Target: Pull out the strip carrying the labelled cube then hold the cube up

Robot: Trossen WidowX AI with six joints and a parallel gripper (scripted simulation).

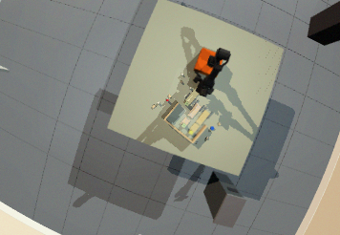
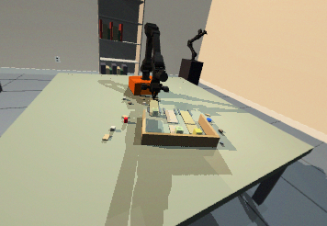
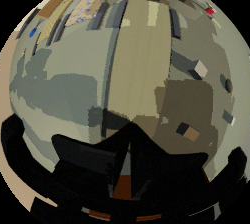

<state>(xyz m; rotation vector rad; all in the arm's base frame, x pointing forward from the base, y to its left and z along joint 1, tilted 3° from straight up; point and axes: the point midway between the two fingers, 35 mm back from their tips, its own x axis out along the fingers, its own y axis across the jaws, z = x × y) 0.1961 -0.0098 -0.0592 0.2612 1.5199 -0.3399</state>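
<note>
Now: the tan strip 90 mm ahead of my gripper tip and 40 mm to the right of it.
</note>
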